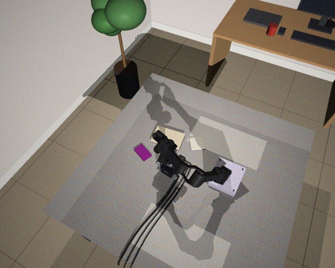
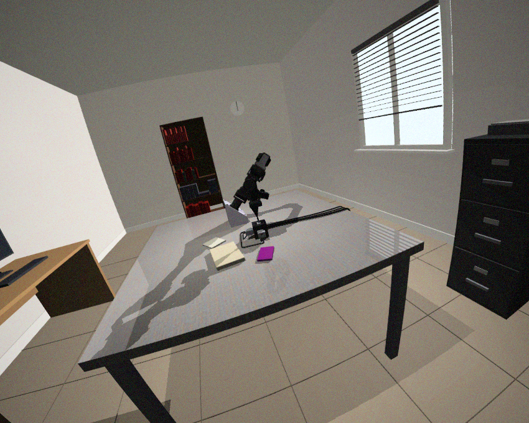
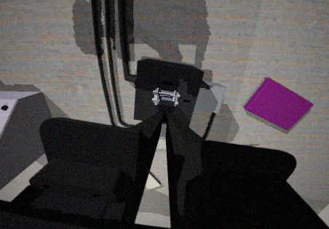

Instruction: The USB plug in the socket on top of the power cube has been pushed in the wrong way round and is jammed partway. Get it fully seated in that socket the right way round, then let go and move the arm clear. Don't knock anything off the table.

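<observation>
The silver-edged USB plug lies 2 cm below my gripper tip. Also, from my gripper tip: beige notebook: 14 cm ahead, 20 cm to the right, 11 cm below; small note: 5 cm behind, 27 cm to the right, 12 cm below; magenta card: 22 cm ahead, 1 cm to the right, 12 cm below.
</observation>
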